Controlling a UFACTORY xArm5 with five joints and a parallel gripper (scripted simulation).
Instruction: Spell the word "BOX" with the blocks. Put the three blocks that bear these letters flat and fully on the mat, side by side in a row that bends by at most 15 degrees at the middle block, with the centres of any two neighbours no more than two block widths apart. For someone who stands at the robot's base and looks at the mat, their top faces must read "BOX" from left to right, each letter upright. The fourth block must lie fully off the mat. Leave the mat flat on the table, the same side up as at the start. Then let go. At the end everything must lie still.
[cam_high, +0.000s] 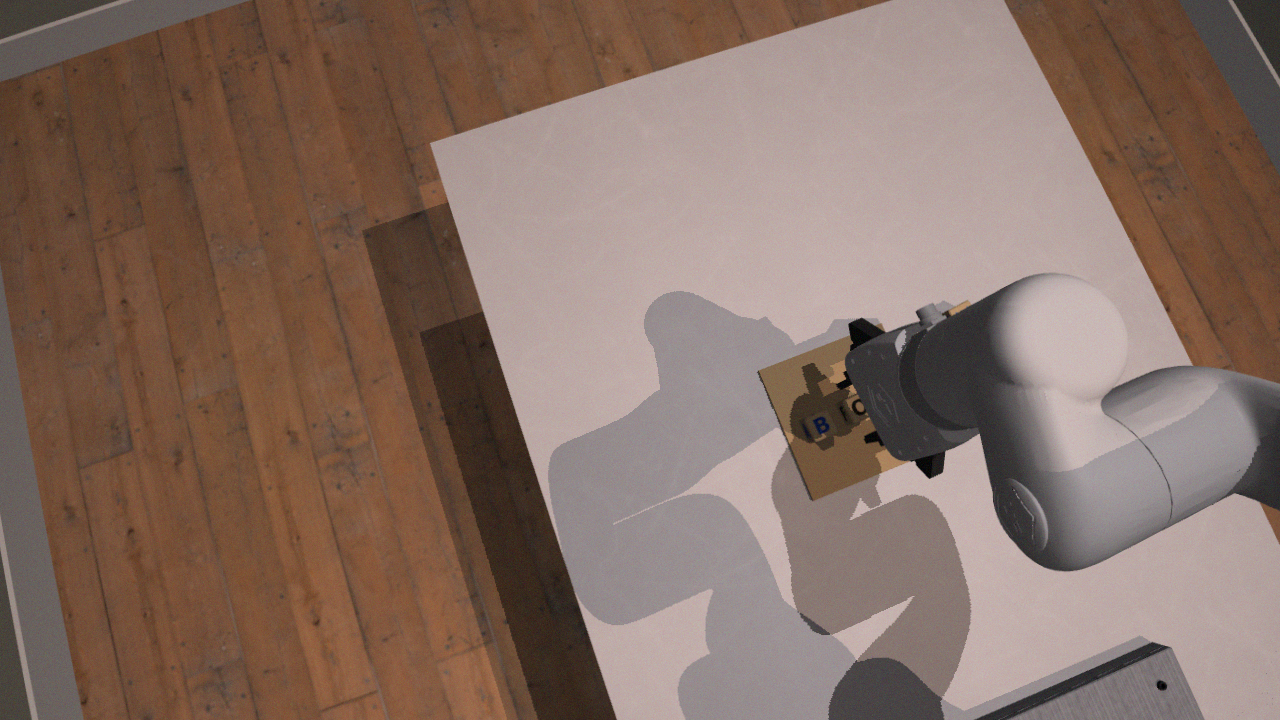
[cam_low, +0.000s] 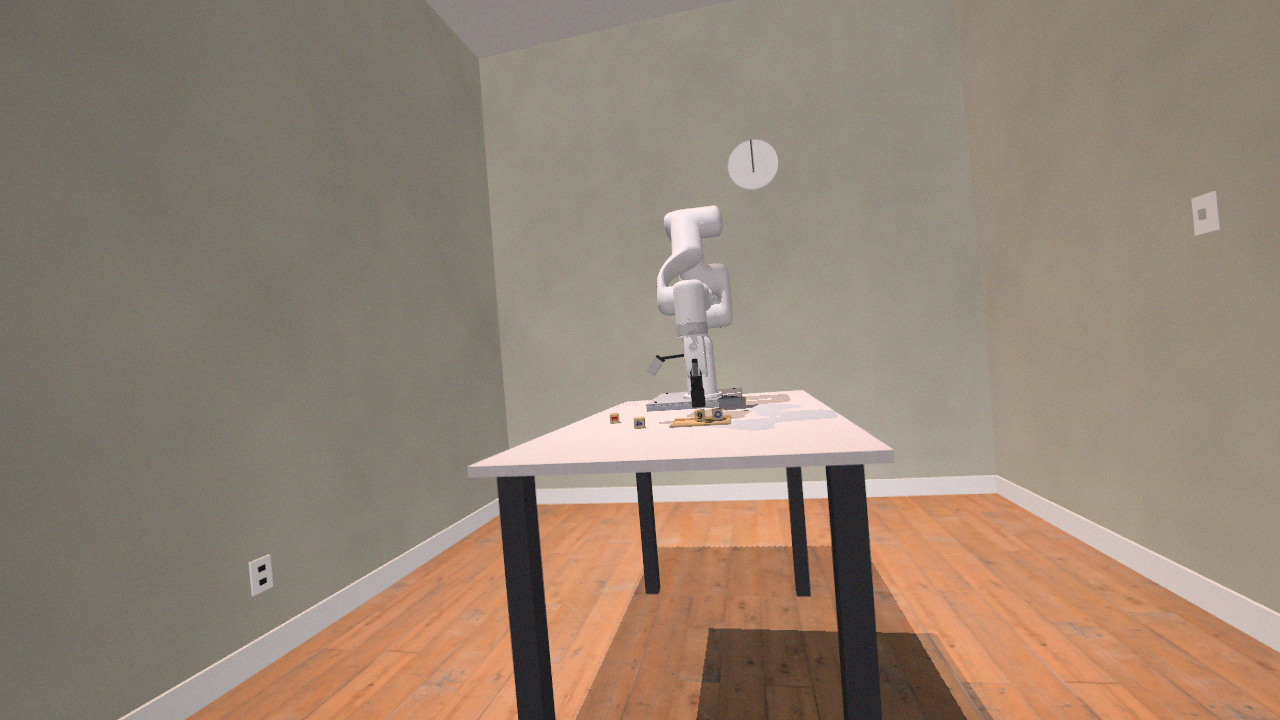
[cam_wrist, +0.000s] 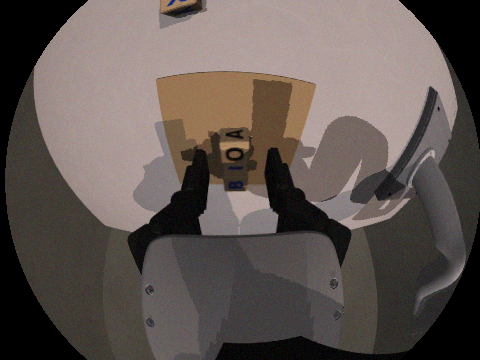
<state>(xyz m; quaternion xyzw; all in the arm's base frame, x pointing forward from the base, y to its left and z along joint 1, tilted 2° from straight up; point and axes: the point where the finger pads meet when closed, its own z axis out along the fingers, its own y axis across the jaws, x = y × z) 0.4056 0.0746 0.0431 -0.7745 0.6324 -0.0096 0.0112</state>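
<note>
Right now the tan mat is 60 mm below my hand.
</note>
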